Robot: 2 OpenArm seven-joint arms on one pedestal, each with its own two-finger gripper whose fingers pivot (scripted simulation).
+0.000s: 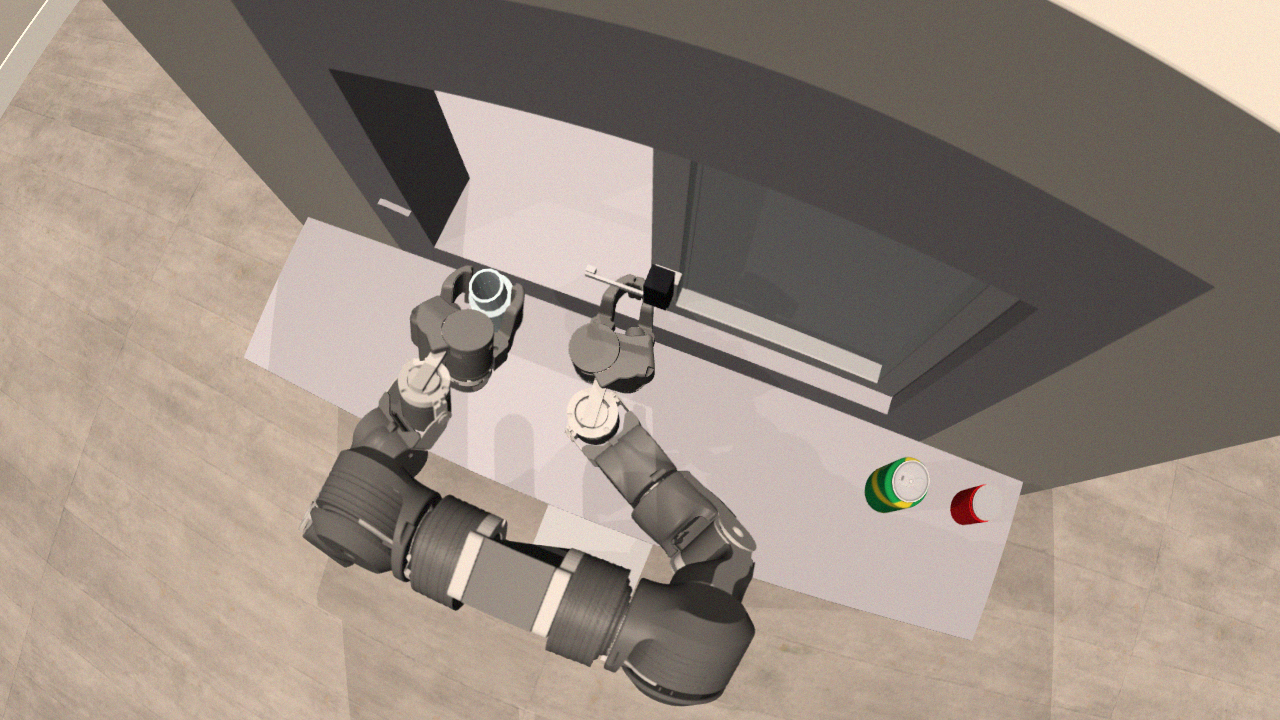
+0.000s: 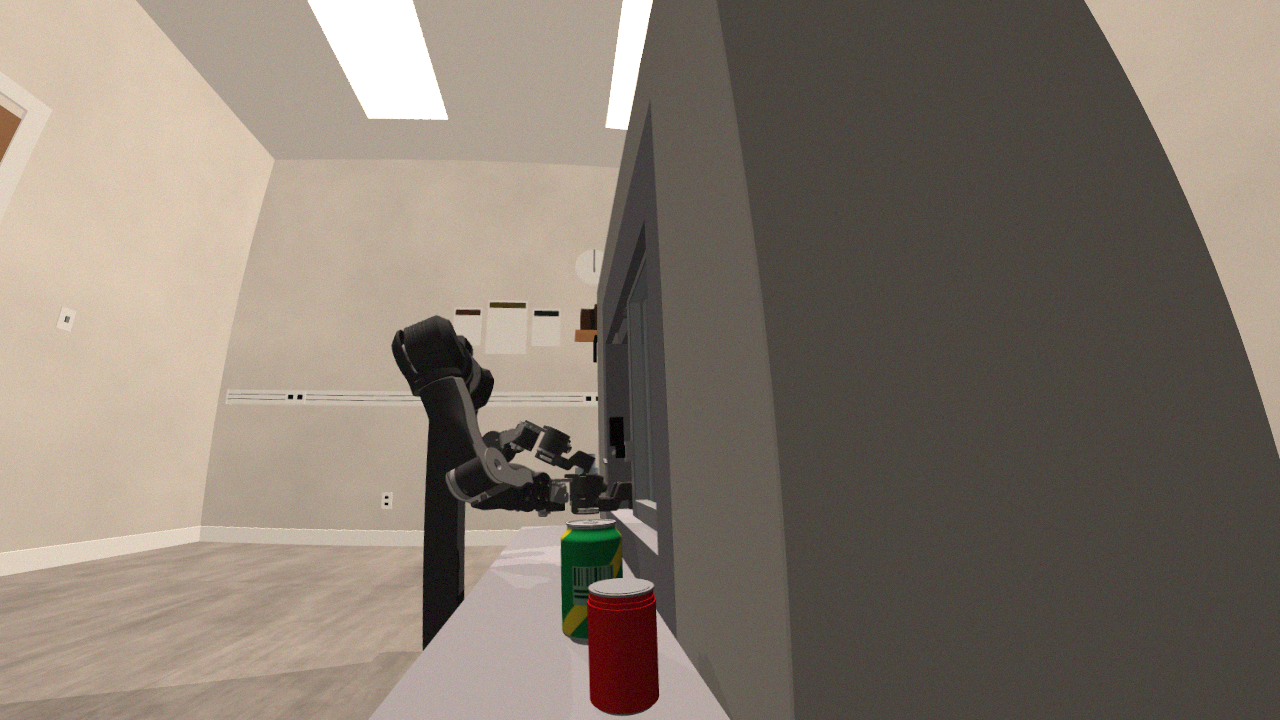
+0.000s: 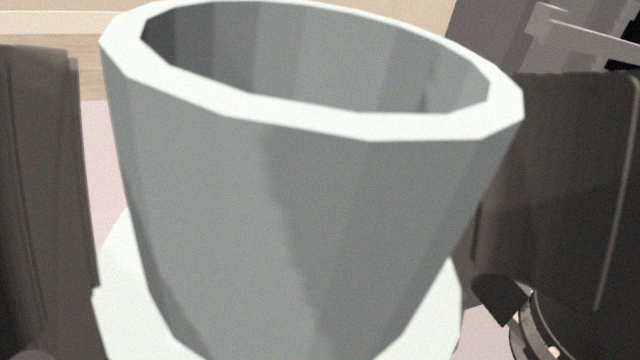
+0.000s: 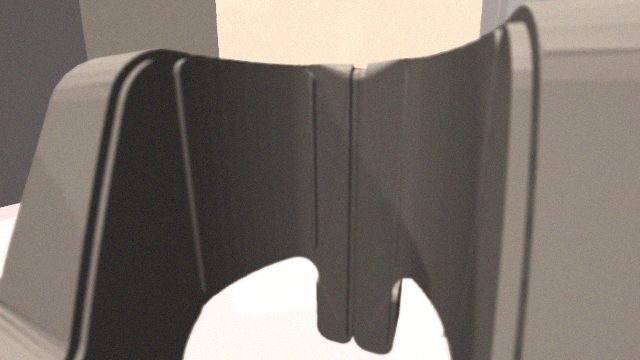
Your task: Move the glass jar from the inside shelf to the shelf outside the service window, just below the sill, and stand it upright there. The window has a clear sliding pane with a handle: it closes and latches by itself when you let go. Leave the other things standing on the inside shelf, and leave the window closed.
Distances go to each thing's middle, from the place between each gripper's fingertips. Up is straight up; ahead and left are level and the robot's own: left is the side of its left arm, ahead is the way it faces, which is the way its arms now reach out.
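Left gripper (image 1: 494, 289): 30 mm above the glass jar (image 1: 495, 307). Counted from my left hand, the black handle (image 1: 658, 287) is 50 mm above, 50 mm ahead and 140 mm to the right; the red can (image 2: 622, 627) is 140 mm below, 10 mm behind and 690 mm to the right.
Relative to the black handle, my right gripper (image 1: 636, 283) is 110 mm below it and 30 mm past it. Positions from my right hand: glass jar 30 mm above, 140 mm to the left, 80 mm behind; red can 80 mm below, 550 mm to the right, 90 mm behind.
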